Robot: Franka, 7 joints.
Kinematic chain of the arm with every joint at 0, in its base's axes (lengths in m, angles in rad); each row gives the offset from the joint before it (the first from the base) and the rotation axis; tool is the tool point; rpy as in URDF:
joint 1: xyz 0 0 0.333 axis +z
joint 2: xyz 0 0 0 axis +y
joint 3: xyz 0 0 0.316 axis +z
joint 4: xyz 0.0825 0 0 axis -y
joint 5: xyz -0.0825 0 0.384 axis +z
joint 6: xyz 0 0 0 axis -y
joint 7: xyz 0.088 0 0 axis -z
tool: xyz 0 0 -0.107 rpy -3.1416 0 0
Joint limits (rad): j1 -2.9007..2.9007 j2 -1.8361..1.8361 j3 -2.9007..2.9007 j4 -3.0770..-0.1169 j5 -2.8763..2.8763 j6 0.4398..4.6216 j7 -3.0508..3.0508
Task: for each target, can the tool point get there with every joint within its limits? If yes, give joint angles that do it. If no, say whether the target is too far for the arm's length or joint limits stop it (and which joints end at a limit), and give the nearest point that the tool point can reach.
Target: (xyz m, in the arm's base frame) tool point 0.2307 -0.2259 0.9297
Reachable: yes | joints 1.8266 -1.4697 -0.4118 -1.8324 2.3013 1.6501 -1.3621
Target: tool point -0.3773 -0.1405 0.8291
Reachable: yes | joints -1.3652 0.8879 -2.1145 -1.4564 2.3446 3.6109 -0.1556
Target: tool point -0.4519 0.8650 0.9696
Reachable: no: too far | nearest point -0.3327 0.6369 0.8017 | short by 0.307 m
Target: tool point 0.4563 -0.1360 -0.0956
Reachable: yes | joints -1.0684 1.3967 0.7586 -1.9009 1.2938 3.1747 1.4045
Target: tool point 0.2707 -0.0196 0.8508
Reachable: yes | joints 0.9238 -0.7986 -0.4708 -1.6141 0.0964 1.3413 -0.4457
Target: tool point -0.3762 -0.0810 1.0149
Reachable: yes | joints -1.6709 0.0798 -1.6890 -0.9735 2.1674 1.2681 -2.1063
